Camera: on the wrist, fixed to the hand. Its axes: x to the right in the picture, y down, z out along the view.
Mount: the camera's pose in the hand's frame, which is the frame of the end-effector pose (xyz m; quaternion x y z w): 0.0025 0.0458 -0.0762 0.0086 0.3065 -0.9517 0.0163
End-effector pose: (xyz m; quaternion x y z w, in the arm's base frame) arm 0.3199 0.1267 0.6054 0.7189 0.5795 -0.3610 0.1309
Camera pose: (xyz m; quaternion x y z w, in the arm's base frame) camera 0.3905 0.1613 0.6469 0.4280 -0.7306 -0.0849 0.5252
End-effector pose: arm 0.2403 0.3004 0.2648 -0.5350 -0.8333 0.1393 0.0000
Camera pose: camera 0.2914 0.3381 0.3270 0.7416 -0.5215 -0.1545 0.3926
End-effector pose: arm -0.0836 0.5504 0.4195 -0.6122 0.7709 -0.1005 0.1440
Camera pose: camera -0.1523 0.5569 0.4756 0.7116 0.5268 0.3330 0.3243
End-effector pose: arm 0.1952 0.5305 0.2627 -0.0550 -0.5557 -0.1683 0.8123
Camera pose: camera 0.2787 0.5518 0.2408 0.5865 0.1861 -0.7879 0.0239
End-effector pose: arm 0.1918 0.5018 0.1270 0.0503 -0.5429 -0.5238 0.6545
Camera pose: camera 0.2785 0.4821 0.1268 -0.6837 -0.2351 0.6113 0.3219
